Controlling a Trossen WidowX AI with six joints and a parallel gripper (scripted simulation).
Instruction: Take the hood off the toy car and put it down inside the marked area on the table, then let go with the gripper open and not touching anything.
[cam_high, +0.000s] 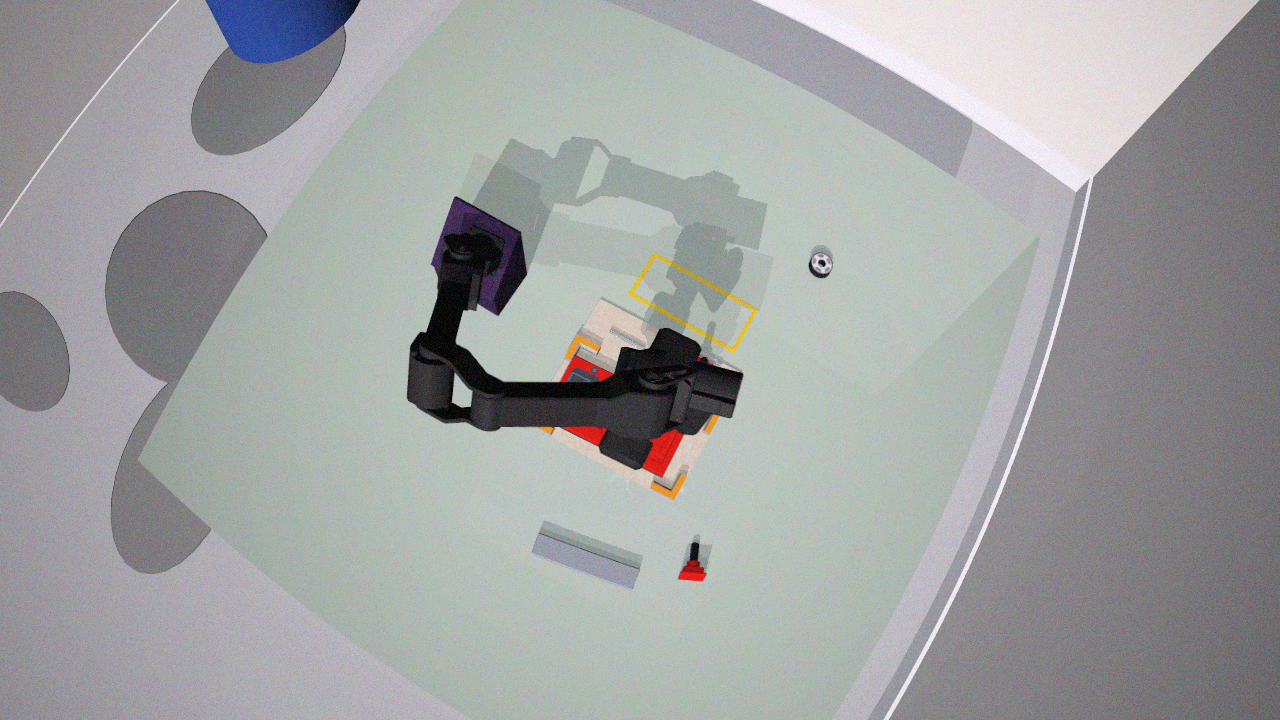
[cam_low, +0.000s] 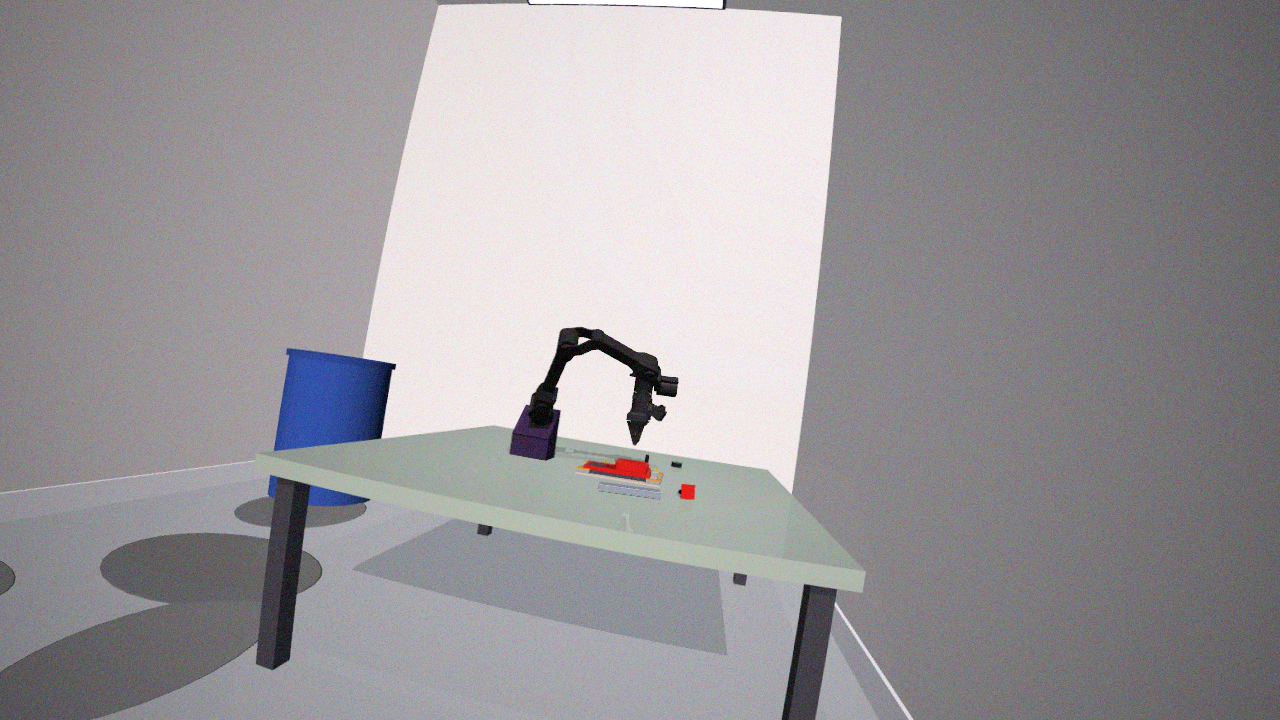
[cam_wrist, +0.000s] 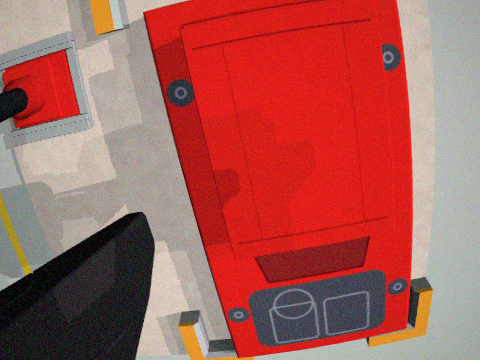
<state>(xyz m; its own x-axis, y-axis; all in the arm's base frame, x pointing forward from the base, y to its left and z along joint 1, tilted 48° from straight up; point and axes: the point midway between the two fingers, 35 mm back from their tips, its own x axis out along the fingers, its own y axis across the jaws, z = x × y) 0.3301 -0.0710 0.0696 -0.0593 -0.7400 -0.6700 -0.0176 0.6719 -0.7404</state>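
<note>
Now: the red hood 70 mm below my gripper tip. From my gripper tip the other things lie so: small wheel: 130 mm ahead, 390 mm to the left, 100 mm below.
</note>
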